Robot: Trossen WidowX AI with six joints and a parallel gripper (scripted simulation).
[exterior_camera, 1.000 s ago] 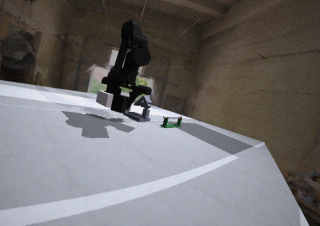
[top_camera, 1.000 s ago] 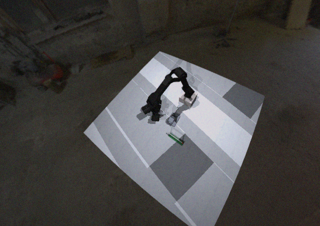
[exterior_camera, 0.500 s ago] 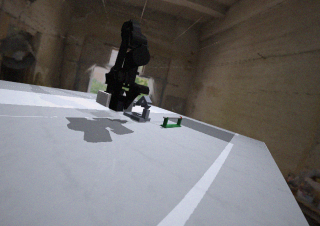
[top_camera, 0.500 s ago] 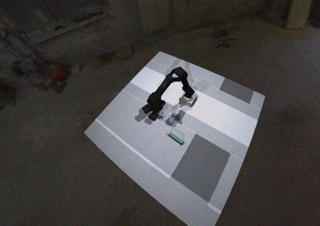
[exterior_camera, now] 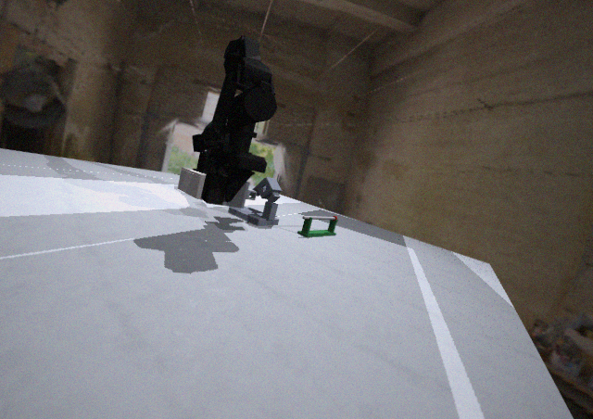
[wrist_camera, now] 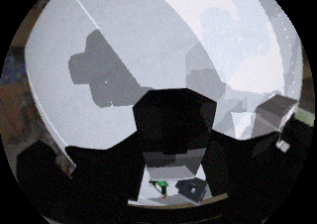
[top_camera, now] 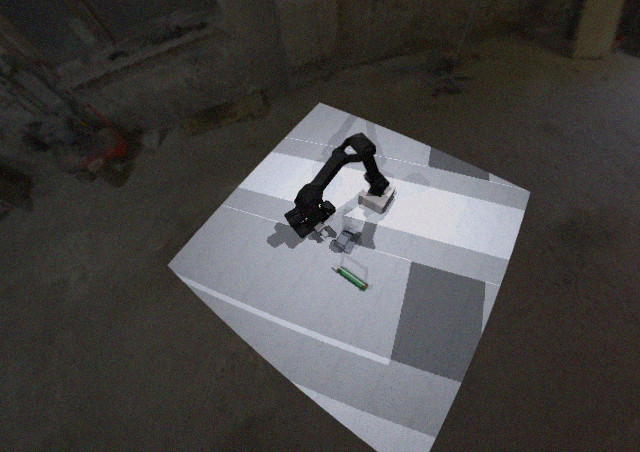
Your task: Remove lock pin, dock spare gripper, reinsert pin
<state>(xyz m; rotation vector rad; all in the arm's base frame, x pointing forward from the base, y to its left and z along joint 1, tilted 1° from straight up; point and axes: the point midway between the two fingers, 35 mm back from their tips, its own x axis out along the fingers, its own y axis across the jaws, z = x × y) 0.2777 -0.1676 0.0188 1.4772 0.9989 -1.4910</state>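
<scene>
My gripper tip is now 10 mm short of the black spare gripper, 10 mm to the right of it and 20 mm below it. Also, from my gripper tip: green cradle (130 mm ahead, 230 mm to the left, 30 mm below); then grey mount (140 mm to the left).
</scene>
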